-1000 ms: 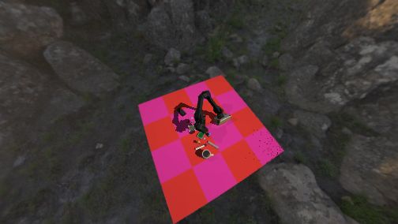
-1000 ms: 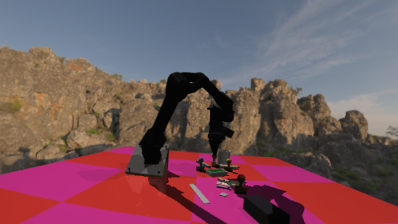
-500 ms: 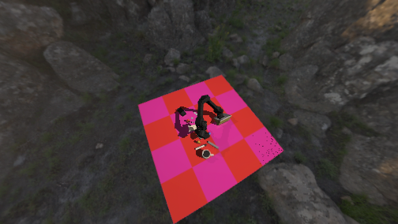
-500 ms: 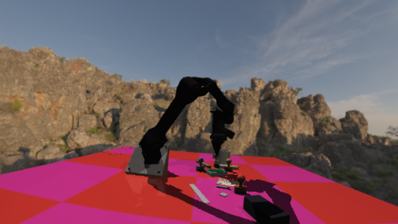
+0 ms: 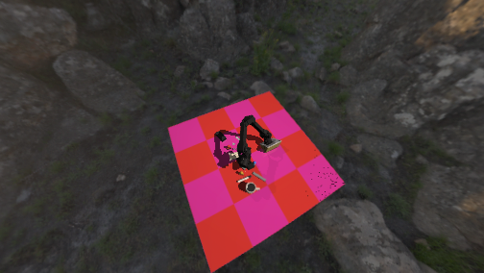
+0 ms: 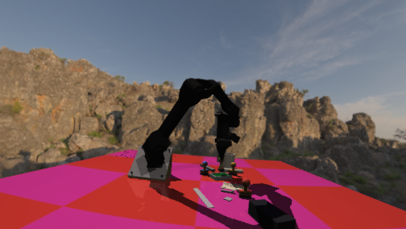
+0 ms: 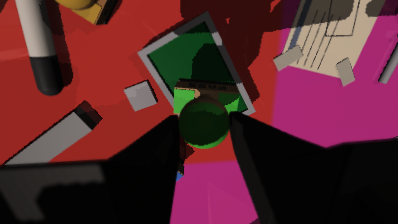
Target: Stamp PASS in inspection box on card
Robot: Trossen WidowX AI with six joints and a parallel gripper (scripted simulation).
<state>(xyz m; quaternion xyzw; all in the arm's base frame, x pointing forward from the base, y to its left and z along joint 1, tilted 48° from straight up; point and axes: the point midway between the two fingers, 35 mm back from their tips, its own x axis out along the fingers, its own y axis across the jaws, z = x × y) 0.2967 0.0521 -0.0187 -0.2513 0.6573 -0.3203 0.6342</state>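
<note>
Right now the green ink pad is 80 mm below my gripper tip. From my gripper tip the other things lie so: green-knobbed stamp (30 mm below); then orange-knobbed stamp (70 mm ahead, 60 mm to the left, 60 mm below); then blue-knobbed stamp (70 mm behind, 60 mm below, 40 mm to the left).
</note>
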